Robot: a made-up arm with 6 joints. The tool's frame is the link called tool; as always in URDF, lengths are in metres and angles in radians. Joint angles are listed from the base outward.
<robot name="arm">
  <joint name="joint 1" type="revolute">
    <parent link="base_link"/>
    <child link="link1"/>
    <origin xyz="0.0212 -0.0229 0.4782"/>
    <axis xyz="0 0 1"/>
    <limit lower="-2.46" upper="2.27"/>
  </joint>
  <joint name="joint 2" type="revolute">
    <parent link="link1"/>
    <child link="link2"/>
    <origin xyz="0.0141 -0.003 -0.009" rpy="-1.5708 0 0"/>
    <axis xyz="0 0 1"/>
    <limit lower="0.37" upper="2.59"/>
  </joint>
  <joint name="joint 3" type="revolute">
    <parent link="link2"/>
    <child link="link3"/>
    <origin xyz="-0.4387 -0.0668 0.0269"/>
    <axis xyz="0 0 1"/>
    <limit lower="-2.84" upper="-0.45"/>
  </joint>
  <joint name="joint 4" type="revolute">
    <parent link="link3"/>
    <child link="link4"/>
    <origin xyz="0.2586 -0.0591 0.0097" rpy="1.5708 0 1.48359"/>
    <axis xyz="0 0 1"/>
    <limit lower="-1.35" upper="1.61"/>
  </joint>
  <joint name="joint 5" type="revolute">
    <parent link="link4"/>
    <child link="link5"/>
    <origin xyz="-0.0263 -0.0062 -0.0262" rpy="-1.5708 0 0"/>
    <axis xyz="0 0 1"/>
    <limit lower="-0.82" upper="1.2"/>
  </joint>
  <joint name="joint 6" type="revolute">
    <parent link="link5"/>
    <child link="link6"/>
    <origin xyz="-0.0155 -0.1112 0.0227" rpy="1.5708 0 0"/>
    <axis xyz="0 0 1"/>
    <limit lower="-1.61" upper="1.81"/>
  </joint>
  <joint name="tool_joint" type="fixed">
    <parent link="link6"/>
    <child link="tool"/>
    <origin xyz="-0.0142 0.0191 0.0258" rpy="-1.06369 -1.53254 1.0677"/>
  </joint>
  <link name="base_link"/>
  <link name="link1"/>
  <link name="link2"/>
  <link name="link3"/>
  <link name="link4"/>
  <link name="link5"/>
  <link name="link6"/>
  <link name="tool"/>
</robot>
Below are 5 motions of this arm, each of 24 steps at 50 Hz.
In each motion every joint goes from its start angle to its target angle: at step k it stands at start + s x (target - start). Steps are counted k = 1, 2, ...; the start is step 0. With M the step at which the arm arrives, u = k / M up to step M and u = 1 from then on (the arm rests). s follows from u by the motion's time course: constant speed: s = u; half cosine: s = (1 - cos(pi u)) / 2; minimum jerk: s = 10 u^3 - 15 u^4 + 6 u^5.
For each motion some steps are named. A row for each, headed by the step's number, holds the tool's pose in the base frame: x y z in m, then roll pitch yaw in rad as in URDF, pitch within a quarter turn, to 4 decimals.
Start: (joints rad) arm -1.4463 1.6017 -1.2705 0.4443 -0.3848 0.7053
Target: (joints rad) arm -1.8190 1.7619 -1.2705 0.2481 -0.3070 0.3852
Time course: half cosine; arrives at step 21
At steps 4, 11, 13, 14, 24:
4: 0.0724 -0.4966 0.9586 1.0923 -0.1091 -1.6008
11: 0.0044 -0.5361 0.9212 0.8572 -0.0079 -1.7227
13: -0.0202 -0.5460 0.9081 0.7827 0.0259 -1.7636
14: -0.0320 -0.5500 0.9019 0.7485 0.0417 -1.7828
24: -0.0776 -0.5617 0.8778 0.6222 0.1014 -1.8555

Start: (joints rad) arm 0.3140 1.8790 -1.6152 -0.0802 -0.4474 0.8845
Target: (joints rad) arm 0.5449 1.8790 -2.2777 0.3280 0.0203 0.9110
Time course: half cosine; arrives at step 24
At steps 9, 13, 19, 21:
9: 0.5250 0.2313 1.0185 0.9328 -0.3466 0.4077
13: 0.4952 0.2441 1.0639 1.0490 -0.3987 0.4504
19: 0.4463 0.2561 1.1165 1.1872 -0.4686 0.5452
21: 0.4354 0.2578 1.1259 1.2113 -0.4833 0.5695

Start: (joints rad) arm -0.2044 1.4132 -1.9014 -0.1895 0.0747 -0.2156
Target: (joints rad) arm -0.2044 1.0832 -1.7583 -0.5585 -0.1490 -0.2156
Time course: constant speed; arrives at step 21
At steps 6, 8, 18, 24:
6: 0.2624 0.0136 1.1898 -0.5181 -0.5859 -0.1839
8: 0.2434 0.0198 1.1932 -0.5582 -0.6232 -0.1767
18: 0.1492 0.0524 1.1995 -0.7886 -0.7996 -0.1044
24: 0.1215 0.0625 1.1980 -0.8705 -0.8476 -0.0682

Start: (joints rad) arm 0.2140 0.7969 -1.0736 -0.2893 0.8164 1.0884
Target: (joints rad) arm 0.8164 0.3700 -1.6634 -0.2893 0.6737 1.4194
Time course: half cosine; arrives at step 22
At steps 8, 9, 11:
8: 0.0109 0.0072 1.0111 0.9639 0.0737 0.2228
9: -0.0128 -0.0038 1.0228 0.9970 -0.0034 0.2652
11: -0.0631 -0.0348 1.0426 1.0663 -0.1659 0.3512

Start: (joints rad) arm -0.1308 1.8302 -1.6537 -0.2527 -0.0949 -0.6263
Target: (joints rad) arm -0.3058 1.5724 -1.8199 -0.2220 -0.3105 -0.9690
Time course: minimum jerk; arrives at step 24
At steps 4, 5, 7, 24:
4: 0.5914 -0.0142 0.9303 -0.8855 0.0126 -0.1047
5: 0.5876 -0.0164 0.9368 -0.8950 -0.0058 -0.1087
7: 0.5757 -0.0229 0.9564 -0.9241 -0.0612 -0.1207
24: 0.4222 -0.0569 1.1234 -1.2222 -0.5986 -0.2296

